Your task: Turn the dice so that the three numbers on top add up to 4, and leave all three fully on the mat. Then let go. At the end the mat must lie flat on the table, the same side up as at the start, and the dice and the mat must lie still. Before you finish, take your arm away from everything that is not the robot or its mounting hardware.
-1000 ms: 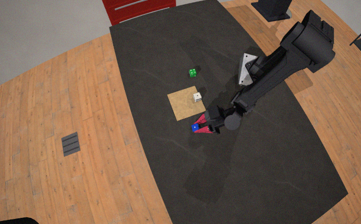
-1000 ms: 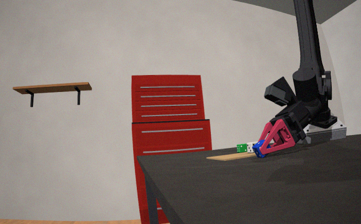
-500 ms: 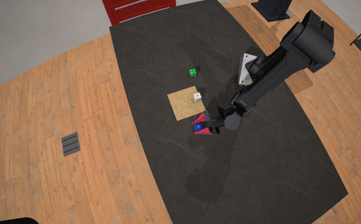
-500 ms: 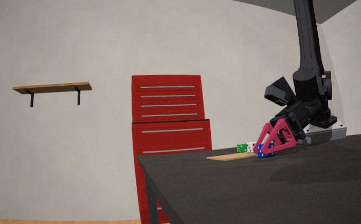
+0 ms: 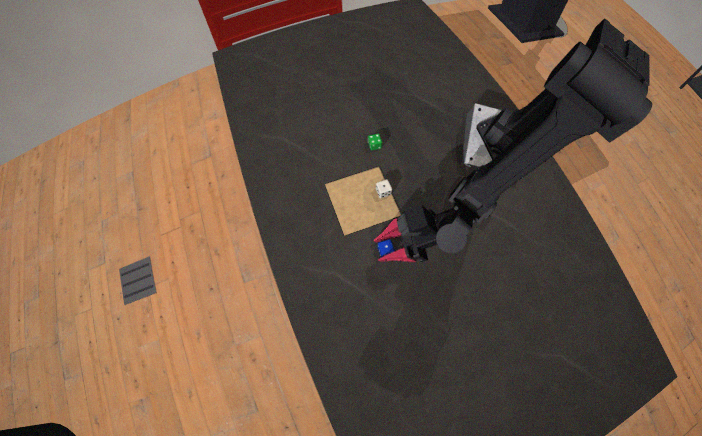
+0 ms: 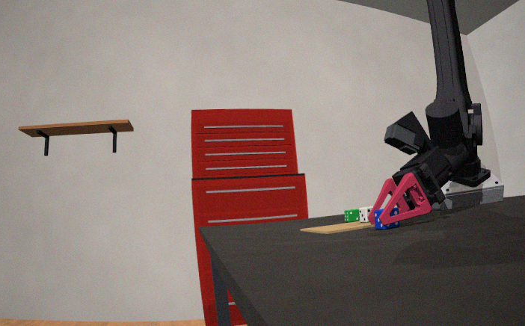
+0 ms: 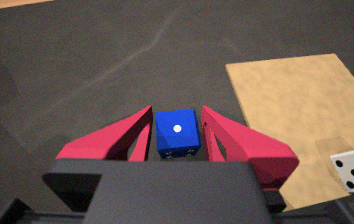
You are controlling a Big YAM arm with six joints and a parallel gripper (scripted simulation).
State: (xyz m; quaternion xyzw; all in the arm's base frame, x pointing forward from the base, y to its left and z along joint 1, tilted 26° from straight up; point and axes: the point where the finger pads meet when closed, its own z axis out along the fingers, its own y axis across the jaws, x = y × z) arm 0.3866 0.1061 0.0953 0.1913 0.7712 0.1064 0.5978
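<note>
Now: hand 1 cm past the blue die. The rest, counted from my hand: white die: 7 cm behind, 13 cm to the right; then green die: 10 cm behind, 27 cm to the right; then tan mat: 1 cm behind, 13 cm to the right, 2 cm below.
</note>
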